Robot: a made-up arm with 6 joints. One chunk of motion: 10 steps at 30 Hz.
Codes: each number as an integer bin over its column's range. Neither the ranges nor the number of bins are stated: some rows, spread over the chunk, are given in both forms.
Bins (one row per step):
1: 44 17 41 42 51 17
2: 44 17 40 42 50 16
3: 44 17 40 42 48 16
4: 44 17 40 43 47 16
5: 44 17 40 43 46 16
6: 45 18 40 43 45 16
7: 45 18 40 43 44 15
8: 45 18 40 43 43 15
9: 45 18 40 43 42 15
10: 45 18 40 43 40 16
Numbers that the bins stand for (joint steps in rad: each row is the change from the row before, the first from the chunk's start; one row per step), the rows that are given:
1: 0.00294 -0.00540 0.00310 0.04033 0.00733 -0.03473
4: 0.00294 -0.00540 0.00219 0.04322 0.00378 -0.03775
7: 0.00357 -0.00471 0.00219 0.04322 0.00111 -0.04076
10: 0.00357 -0.00471 0.00219 0.04322 -0.00244 -0.03775
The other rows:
2: 0.00294 -0.00540 0.00219 0.04033 0.00644 -0.03775
3: 0.00294 -0.00540 0.00219 0.04033 0.00467 -0.03775
5: 0.00294 -0.00540 0.00219 0.04322 0.00289 -0.03775
6: 0.00357 -0.00471 0.00219 0.04322 0.00200 -0.03775
8: 0.00357 -0.00471 0.00219 0.04322 0.00022 -0.04076
9: 0.00357 -0.00471 0.00219 0.04322 -0.00067 -0.04076

